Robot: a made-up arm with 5 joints.
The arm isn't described. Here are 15 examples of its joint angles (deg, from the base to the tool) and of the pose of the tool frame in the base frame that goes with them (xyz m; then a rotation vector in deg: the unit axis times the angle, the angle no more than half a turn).
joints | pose
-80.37 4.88 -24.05 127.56 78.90 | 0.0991 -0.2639 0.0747 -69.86 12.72 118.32
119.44 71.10 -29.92 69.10 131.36 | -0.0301 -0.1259 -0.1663 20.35 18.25 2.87
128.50 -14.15 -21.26 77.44 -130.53 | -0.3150 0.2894 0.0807 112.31 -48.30 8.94
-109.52 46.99 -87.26 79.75 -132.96 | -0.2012 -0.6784 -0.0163 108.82 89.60 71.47
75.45 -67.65 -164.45 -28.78 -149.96 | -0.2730 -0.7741 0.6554 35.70 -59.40 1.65
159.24 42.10 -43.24 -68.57 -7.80 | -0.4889 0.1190 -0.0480 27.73 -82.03 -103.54
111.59 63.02 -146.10 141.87 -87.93 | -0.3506 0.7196 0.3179 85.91 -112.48 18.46
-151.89 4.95 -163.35 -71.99 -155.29 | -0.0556 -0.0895 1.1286 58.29 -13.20 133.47
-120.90 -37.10 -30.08 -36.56 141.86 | -0.2334 -0.5037 0.5551 -12.03 -137.13 72.54
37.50 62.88 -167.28 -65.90 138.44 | 0.5233 0.4983 0.7458 -54.70 16.00 -70.23
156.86 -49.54 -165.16 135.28 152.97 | 0.3466 -0.2342 0.9796 -111.78 -97.01 32.23
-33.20 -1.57 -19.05 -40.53 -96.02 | 0.4254 -0.2405 0.1314 15.79 90.23 18.34
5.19 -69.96 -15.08 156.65 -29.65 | 0.2498 0.0668 0.4388 -90.10 -131.26 33.42
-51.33 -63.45 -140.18 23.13 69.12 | -0.3155 0.4797 1.0462 -5.86 -52.61 118.92
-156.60 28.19 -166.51 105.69 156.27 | -0.5462 -0.3078 0.9645 79.96 145.01 1.49
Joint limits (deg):
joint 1: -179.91..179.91
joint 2: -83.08..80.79
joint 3: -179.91..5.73
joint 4: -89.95..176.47
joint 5: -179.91..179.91
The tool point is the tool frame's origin. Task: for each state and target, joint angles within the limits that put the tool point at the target. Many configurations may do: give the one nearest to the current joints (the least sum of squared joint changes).
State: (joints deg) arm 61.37 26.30 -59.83 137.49 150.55
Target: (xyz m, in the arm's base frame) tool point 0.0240 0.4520 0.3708
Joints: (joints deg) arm 76.30 -12.53 -50.27 157.44 149.90
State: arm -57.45 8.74 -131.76 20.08 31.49
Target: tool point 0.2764 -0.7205 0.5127
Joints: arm -72.27 4.78 -80.78 35.50 30.32
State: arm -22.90 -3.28 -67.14 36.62 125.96
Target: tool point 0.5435 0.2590 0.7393
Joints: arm 18.55 -27.64 -67.09 39.02 124.80
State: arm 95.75 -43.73 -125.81 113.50 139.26
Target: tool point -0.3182 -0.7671 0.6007
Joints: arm 73.32 -83.08 -168.21 92.12 140.79
